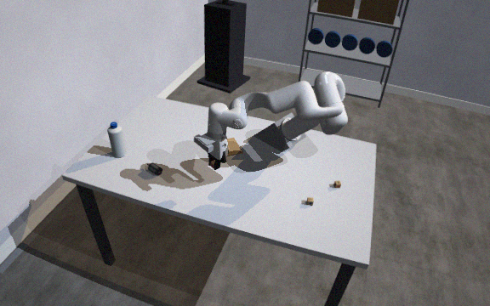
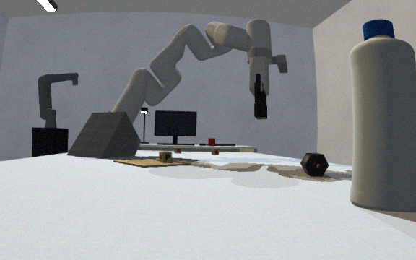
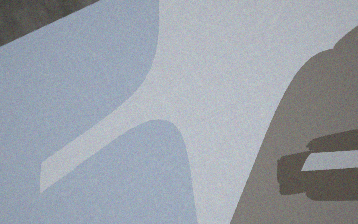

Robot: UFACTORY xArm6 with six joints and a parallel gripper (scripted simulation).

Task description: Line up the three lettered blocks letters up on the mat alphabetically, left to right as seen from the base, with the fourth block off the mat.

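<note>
Right now the tan mat is 280 mm behind my hand, 120 mm to the right of it and 140 mm below it. Also, from my hand: white bottle (60 mm ahead, 550 mm to the right, 60 mm below); then black hexagonal object (60 mm ahead, 310 mm to the right, 130 mm below).
</note>
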